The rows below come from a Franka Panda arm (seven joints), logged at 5 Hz.
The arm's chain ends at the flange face. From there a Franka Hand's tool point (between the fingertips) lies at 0.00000 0.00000 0.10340 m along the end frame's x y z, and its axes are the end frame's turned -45 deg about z.
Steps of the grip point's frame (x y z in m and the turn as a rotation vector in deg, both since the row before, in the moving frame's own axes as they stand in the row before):
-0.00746, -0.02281, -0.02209, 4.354, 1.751, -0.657
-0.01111, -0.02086, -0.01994, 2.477, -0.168, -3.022
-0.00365, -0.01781, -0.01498, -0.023, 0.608, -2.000
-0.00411, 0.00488, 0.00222, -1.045, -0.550, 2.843
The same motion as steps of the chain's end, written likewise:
-0.01804, -0.00309, -0.02174, 4.317, -1.841, -0.657
-0.01916, -0.00404, -0.01984, 1.633, -1.870, -3.022
-0.01597, -0.00925, -0.01497, 0.414, 0.446, -2.000
-0.00004, 0.00431, 0.00224, -1.128, 0.350, 2.843

